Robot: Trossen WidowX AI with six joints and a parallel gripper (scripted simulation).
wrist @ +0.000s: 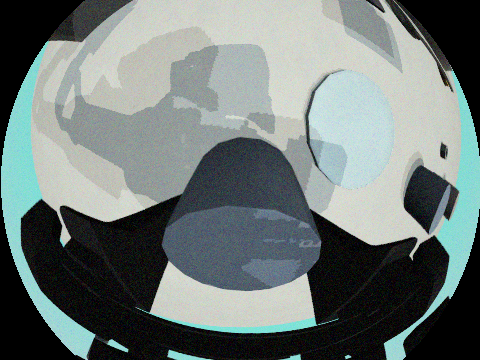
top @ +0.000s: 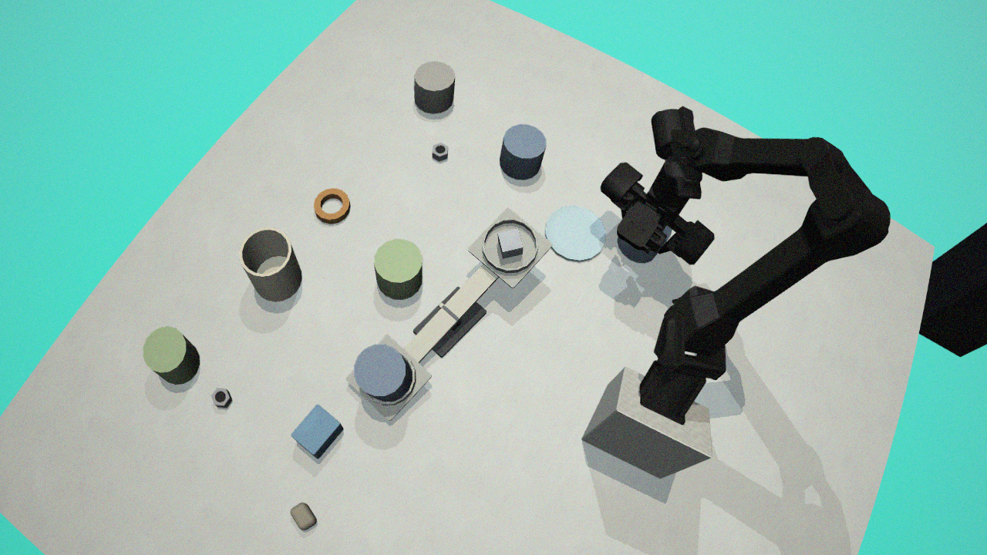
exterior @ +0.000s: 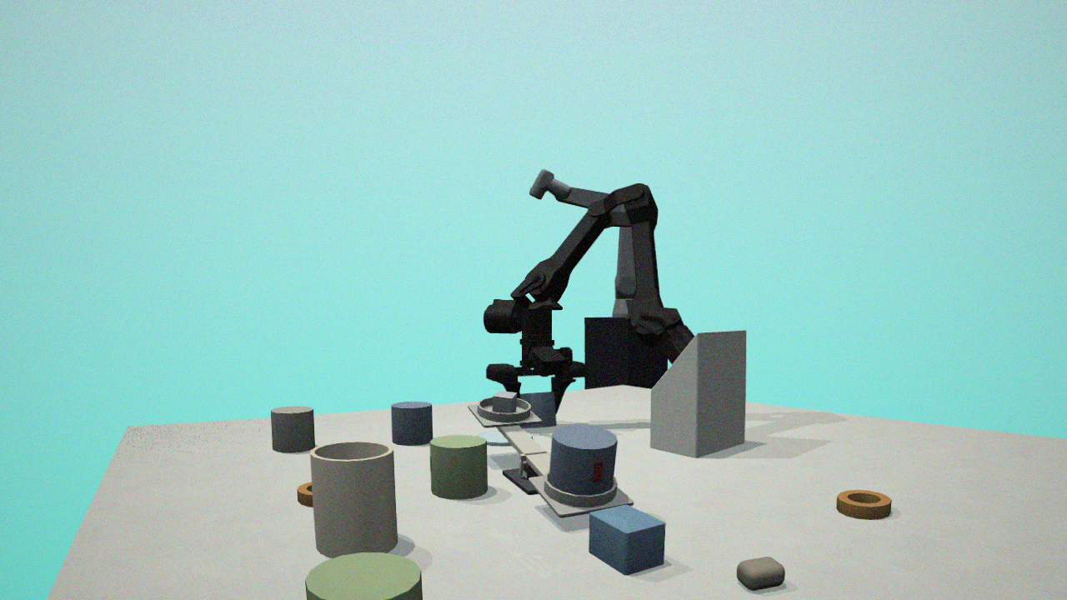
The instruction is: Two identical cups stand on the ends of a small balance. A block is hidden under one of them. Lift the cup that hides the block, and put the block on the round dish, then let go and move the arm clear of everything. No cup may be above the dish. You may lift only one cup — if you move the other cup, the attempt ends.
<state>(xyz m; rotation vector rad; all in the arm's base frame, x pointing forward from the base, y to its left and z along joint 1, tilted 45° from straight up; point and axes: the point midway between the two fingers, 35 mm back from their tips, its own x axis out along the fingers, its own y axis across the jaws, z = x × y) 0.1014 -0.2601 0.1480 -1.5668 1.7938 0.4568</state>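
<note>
Right now my gripper tip is 180 mm short of the grey block, 150 mm to the right of it and 60 mm below it. From my gripper tip the other things lie so: grey cylinder: 450 mm ahead, 90 mm to the right, 10 mm above; then small balance: 270 mm to the left, 220 mm ahead; then pale blue round dish: 100 mm ahead, 40 mm to the left, 20 mm below.
</note>
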